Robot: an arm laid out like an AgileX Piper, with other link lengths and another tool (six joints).
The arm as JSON. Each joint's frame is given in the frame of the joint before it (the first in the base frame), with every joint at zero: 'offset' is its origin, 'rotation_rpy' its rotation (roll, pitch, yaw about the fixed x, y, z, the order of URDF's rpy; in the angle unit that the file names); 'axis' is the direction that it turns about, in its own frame. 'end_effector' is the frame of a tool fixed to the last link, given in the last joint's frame.
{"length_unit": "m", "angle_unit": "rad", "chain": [
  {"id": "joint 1", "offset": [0.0, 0.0, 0.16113], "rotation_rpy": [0.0, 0.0, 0.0], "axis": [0.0, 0.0, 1.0]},
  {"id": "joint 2", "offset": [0.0, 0.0, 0.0], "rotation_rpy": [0.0, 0.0, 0.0], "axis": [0.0, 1.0, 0.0]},
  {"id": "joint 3", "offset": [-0.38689, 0.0, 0.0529], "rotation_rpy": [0.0, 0.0, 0.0], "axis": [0.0, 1.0, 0.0]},
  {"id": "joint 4", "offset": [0.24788, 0.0, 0.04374], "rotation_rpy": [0.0, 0.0, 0.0], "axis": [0.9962, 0.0, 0.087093]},
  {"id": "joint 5", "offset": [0.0, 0.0, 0.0], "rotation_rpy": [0.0, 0.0, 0.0], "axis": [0.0, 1.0, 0.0]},
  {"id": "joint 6", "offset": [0.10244, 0.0, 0.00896], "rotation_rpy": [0.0, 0.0, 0.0], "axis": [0.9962, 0.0, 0.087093]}
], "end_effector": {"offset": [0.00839, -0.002, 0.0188], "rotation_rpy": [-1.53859, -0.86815, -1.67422]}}
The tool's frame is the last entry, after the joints.
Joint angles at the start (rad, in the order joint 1, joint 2, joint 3, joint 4, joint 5, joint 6):
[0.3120, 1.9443, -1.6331, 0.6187, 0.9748, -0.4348]
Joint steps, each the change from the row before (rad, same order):
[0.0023, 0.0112, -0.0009, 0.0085, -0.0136, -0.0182]
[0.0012, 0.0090, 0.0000, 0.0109, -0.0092, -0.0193]
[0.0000, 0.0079, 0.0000, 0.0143, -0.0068, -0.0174]
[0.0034, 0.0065, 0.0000, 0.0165, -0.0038, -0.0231]
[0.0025, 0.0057, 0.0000, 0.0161, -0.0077, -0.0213]
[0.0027, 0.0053, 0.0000, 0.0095, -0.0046, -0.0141]
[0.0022, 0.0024, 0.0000, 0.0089, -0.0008, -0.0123]
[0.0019, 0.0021, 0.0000, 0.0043, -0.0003, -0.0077]
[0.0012, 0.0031, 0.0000, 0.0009, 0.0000, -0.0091]
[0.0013, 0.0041, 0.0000, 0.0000, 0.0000, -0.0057]
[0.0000, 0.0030, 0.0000, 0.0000, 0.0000, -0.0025]
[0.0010, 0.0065, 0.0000, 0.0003, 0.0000, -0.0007]
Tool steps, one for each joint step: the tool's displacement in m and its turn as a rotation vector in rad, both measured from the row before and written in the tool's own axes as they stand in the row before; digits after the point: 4 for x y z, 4 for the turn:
[0.0021, -0.0003, 0.0054, 0.0050, 0.0038, -0.0099]
[0.0014, -0.0002, 0.0044, 0.0063, 0.0008, -0.0096]
[0.0013, 0.0000, 0.0036, 0.0087, -0.0009, -0.0053]
[-0.0003, -0.0017, 0.0036, 0.0110, -0.0043, -0.0133]
[0.0004, -0.0015, 0.0029, 0.0116, 0.0008, -0.0108]
[0.0001, -0.0009, 0.0030, 0.0060, -0.0013, -0.0079]
[-0.0005, -0.0012, 0.0015, 0.0063, -0.0026, -0.0077]
[-0.0004, -0.0007, 0.0014, 0.0027, -0.0023, -0.0057]
[-0.0001, 0.0000, 0.0018, -0.0006, -0.0022, -0.0081]
[0.0000, 0.0004, 0.0023, -0.0018, -0.0033, -0.0049]
[0.0003, 0.0006, 0.0015, -0.0014, -0.0020, -0.0012]
[0.0004, 0.0011, 0.0034, -0.0027, -0.0055, 0.0016]

